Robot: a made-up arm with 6 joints.
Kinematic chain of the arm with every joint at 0, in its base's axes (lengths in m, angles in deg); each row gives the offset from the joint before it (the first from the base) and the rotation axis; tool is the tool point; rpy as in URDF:
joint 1: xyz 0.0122 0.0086 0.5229 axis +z
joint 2: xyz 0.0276 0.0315 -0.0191 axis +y
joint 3: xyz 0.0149 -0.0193 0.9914 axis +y
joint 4: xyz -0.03 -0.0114 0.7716 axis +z
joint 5: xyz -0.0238 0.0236 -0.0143 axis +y
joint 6: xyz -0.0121 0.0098 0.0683 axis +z
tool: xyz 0.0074 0.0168 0.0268 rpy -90 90 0
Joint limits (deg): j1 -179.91..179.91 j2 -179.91..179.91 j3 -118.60..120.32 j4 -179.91..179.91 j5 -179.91..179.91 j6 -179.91..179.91
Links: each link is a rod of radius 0.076 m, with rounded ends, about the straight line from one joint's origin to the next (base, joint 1, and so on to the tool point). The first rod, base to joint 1, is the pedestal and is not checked.
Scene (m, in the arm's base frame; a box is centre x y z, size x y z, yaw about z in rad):
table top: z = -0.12
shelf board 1: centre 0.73 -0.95 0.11 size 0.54 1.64 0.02 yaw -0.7
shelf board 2: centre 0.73 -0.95 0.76 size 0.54 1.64 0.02 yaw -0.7
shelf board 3: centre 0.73 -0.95 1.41 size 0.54 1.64 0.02 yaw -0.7
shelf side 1: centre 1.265 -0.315 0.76 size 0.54 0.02 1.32 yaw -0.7
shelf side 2: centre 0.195 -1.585 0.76 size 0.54 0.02 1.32 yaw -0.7
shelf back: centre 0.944 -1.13 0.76 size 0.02 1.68 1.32 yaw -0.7
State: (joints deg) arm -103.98 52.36 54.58 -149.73 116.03 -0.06
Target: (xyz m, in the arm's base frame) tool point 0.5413 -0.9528 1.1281
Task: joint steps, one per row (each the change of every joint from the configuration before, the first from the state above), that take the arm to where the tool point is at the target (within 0.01 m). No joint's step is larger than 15 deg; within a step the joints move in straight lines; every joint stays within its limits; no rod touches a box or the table.
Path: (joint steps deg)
1: -5.54 -4.90 9.19 0.22 9.62 -13.94
2: -5.54 -4.89 9.19 0.23 9.61 -13.94
3: -5.54 -4.90 9.20 0.22 9.62 -13.93
4: 12.64 -2.75 2.17 0.54 -3.95 8.03
5: 12.64 -2.75 2.17 0.54 -3.94 8.03
6: 12.63 -2.75 2.17 0.54 -3.95 8.03
7: 12.64 -2.75 2.17 0.54 -3.94 8.02
8: 12.64 -2.74 2.17 0.54 -3.95 8.03

